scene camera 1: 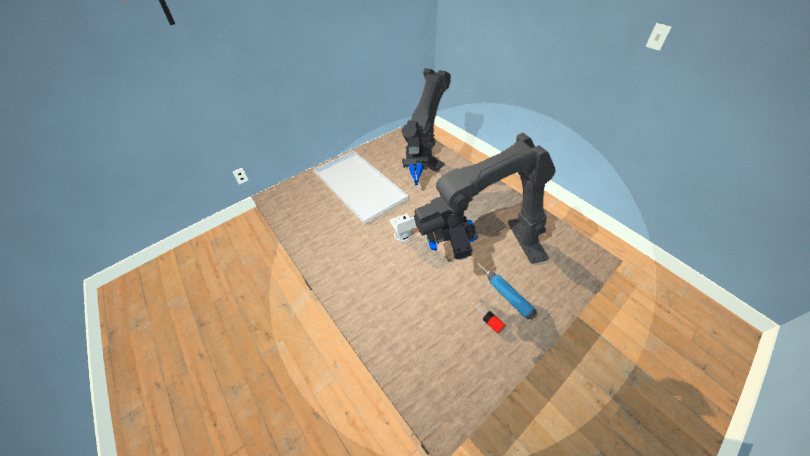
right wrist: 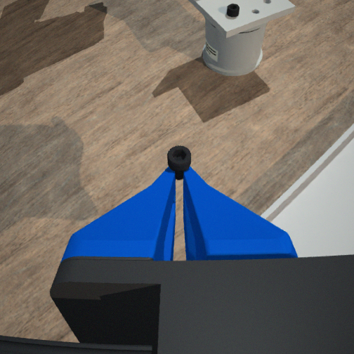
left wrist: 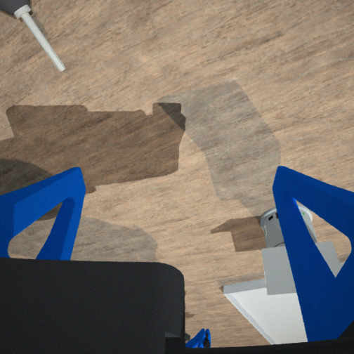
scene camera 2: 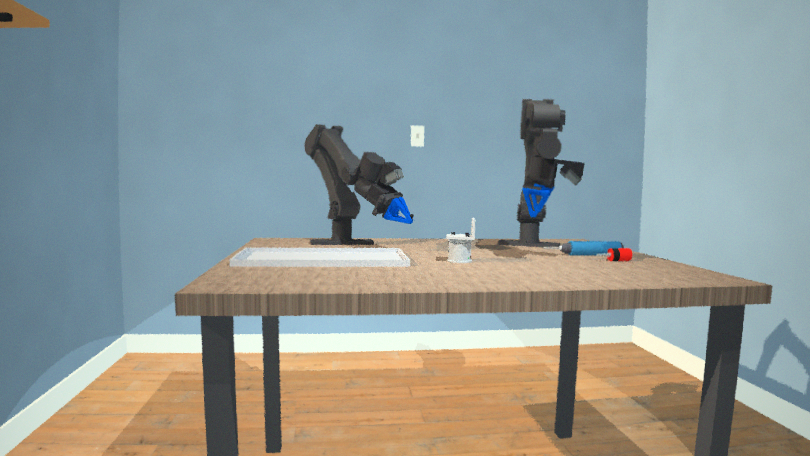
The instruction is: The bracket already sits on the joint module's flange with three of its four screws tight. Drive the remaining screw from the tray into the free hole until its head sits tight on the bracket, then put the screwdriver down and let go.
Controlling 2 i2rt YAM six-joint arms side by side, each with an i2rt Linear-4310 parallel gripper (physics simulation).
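Places are measured from the left arm's base along level axes (x ahead, y left, z up), in millimetres.
Where they show: left gripper, fingertip midpoint: (scene camera 1: 450, 246) (scene camera 2: 535, 214); right gripper, fingertip midpoint: (scene camera 1: 416, 185) (scene camera 2: 411, 221); left arm's base at its link origin: (scene camera 1: 526, 240) (scene camera 2: 528, 245); right arm's base at its link origin: (scene camera 2: 341, 243).
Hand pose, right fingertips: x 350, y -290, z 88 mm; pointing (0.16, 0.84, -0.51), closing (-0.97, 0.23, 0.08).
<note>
Things, the pixels of their top centre, and the offset from my right fingertips.
- white joint module at its top centre: (scene camera 2: 460, 236) (scene camera 1: 402, 223) dx +90, dy +162, dz -24 mm
- blue screwdriver at its top centre: (scene camera 2: 583, 241) (scene camera 1: 505, 284) dx -176, dy +465, dz -47 mm
- white tray at its top centre: (scene camera 2: 322, 253) (scene camera 1: 357, 181) dx +222, dy -163, dz -72 mm
- black screwdriver at its top centre: (scene camera 2: 613, 248) (scene camera 1: 489, 314) dx -91, dy +545, dz -54 mm
My right gripper (scene camera 1: 416, 182) (scene camera 2: 412, 219) (right wrist: 178, 176) is shut on a black socket-head screw (right wrist: 179, 158), held head up at the fingertips above the table, beside the joint module. The white joint module (scene camera 1: 403, 236) (scene camera 2: 459, 250) (right wrist: 234, 47) stands upright with the bracket (scene camera 1: 401, 222) (scene camera 2: 473, 229) (left wrist: 280, 270) (right wrist: 240, 20) on top. In the right wrist view one seated screw (right wrist: 233, 10) and open holes show; the bracket's far part is cut off. My left gripper (scene camera 2: 534, 214) (left wrist: 178, 177) is open and empty above the table. The blue screwdriver (scene camera 1: 511, 295) (scene camera 2: 594, 248) (left wrist: 42, 40) lies on the table.
The white tray (scene camera 1: 385, 214) (scene camera 2: 317, 262) (left wrist: 245, 288) lies beside the module. A small red and black screwdriver (scene camera 1: 494, 322) (scene camera 2: 620, 254) lies near the blue one. The left arm (scene camera 1: 481, 169) reaches over the table close to the module.
</note>
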